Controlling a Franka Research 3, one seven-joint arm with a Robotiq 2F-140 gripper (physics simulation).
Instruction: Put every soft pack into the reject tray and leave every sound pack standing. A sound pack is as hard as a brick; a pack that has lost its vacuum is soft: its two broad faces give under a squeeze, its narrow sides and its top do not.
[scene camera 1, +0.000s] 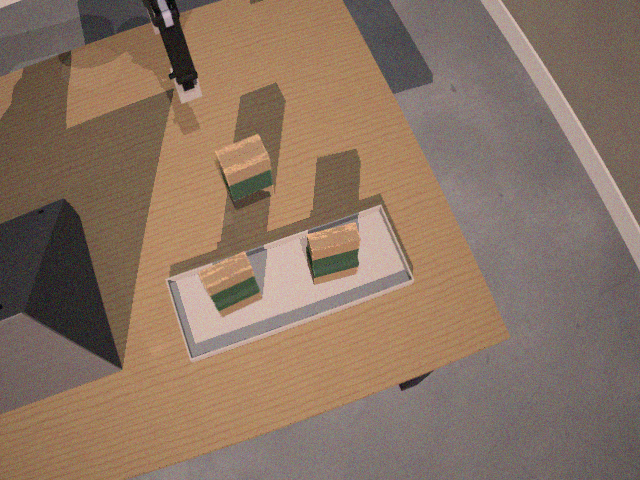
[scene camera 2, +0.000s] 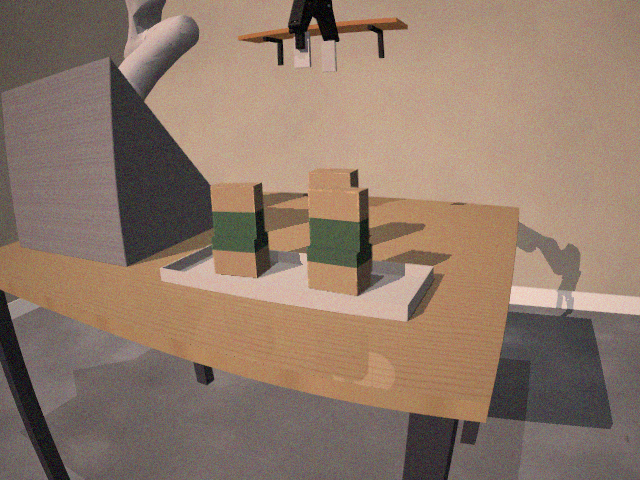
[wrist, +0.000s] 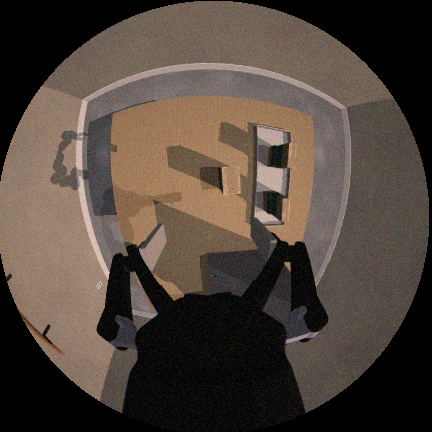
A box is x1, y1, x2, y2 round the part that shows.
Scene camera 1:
my gripper: [142, 0, 201, 103]
white reject tray: [165, 205, 413, 362]
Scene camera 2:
my gripper: [288, 0, 338, 71]
white reject tray: [160, 244, 433, 321]
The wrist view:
my gripper: [96, 217, 327, 431]
white reject tray: [252, 124, 290, 225]
